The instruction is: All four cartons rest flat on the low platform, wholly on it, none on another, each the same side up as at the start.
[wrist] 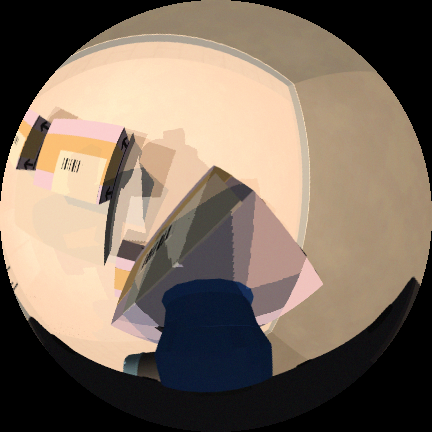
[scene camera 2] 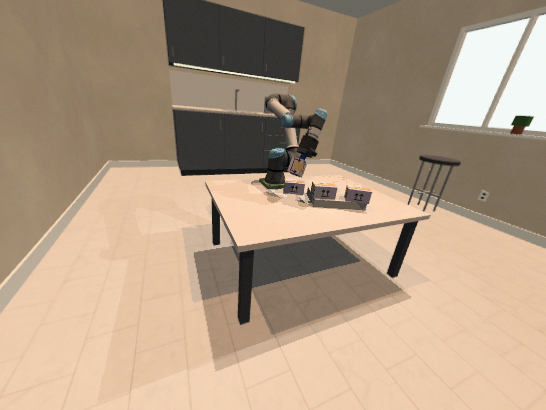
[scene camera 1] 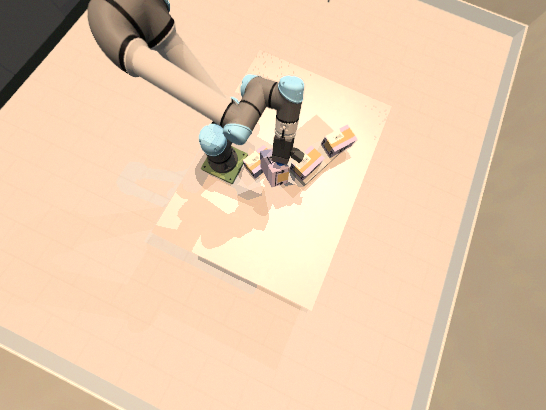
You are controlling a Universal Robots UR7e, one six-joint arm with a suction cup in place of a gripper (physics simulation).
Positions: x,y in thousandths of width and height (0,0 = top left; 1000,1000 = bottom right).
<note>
In view: my suction cup (wrist: 476,830) and a low platform (scene camera 1: 574,323).
The low platform also shows in the wrist view (wrist: 189,531).
</note>
